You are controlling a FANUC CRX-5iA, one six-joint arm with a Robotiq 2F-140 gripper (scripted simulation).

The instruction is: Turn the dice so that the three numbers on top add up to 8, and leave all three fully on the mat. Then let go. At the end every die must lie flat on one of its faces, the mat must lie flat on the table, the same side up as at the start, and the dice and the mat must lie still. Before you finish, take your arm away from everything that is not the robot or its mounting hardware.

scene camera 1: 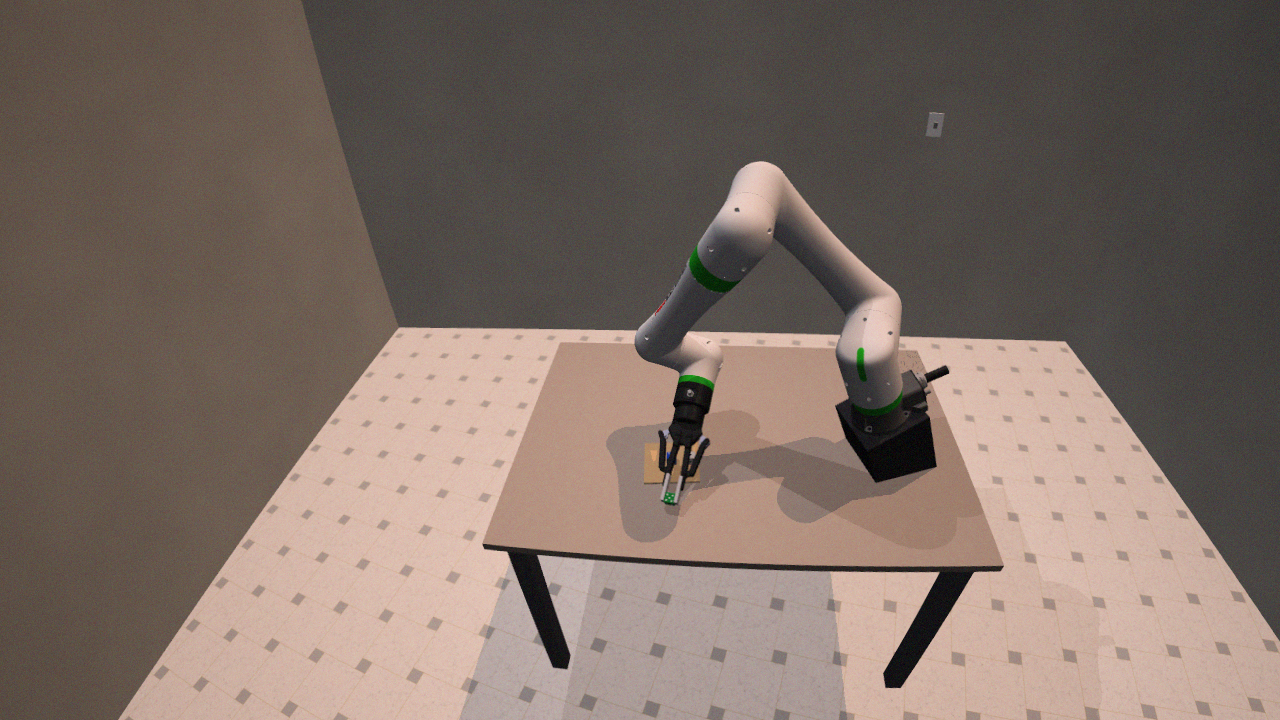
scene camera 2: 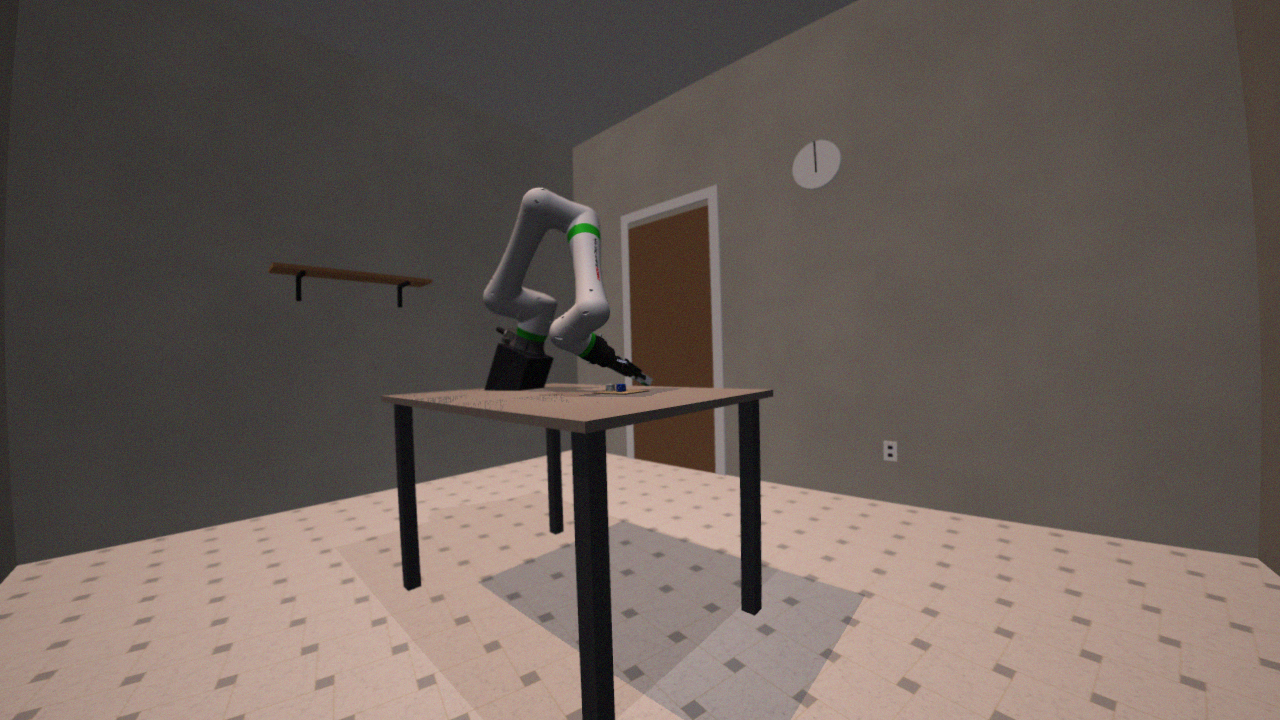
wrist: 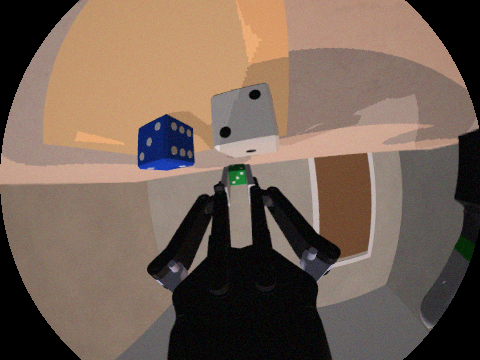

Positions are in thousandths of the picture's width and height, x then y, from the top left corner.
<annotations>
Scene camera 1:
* my gripper: 523, 698
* mat: 510, 660
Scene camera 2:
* my gripper: 507, 531
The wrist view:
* my gripper: 495, 482
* blue die: 345, 399
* white die: 509, 343
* mat: 236, 207
</annotations>
